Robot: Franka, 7 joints.
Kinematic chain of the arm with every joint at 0, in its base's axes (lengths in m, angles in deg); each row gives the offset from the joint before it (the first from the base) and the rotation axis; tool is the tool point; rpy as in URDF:
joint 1: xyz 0 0 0.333 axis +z
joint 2: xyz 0 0 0 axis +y
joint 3: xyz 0 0 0.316 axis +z
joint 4: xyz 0.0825 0 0 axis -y
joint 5: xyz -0.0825 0 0.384 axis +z
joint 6: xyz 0 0 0 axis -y
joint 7: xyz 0.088 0 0 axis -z
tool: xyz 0 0 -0.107 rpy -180 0 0
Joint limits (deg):
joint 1: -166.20..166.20
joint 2: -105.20..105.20
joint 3: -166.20..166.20
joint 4: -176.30..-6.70
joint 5: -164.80..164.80
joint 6: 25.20..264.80
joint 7: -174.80..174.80
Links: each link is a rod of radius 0.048 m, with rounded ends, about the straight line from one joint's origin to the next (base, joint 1, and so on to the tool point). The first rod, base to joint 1, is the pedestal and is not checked.
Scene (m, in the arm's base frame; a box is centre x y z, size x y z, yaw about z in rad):
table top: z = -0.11
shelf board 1: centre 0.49 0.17 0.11 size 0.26 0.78 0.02 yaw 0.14
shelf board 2: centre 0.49 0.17 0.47 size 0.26 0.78 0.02 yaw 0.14
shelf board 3: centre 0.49 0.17 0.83 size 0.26 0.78 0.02 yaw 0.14
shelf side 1: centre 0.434 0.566 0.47 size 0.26 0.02 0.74 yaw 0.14
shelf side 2: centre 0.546 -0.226 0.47 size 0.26 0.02 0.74 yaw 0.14
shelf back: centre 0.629 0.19 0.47 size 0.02 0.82 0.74 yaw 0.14
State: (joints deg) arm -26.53 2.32 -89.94 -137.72 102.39 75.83 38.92
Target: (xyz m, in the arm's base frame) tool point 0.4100 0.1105 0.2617
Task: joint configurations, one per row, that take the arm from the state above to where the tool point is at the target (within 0.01 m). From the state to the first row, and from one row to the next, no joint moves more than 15 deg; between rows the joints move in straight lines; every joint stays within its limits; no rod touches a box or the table.
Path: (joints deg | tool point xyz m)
1: -13.62 1.71 -76.69 -145.86 98.46 71.83 38.92 | 0.1258 -0.4110 0.3400
2: -0.71 1.10 -63.44 -154.00 94.54 67.83 38.92 | 0.2718 -0.2596 0.3024
3: 12.21 0.49 -50.19 -162.14 90.61 63.83 38.92 | 0.3110 -0.0722 0.2765
4: 25.12 -0.12 -36.94 -170.27 86.68 59.83 38.92 | 0.2480 0.0876 0.2617
5: 27.55 6.00 -34.50 -157.87 92.35 65.49 38.92 | 0.3306 0.0910 0.2579
6: 29.99 12.13 -32.07 -145.47 98.02 71.16 38.92 | 0.4100 0.1105 0.2617

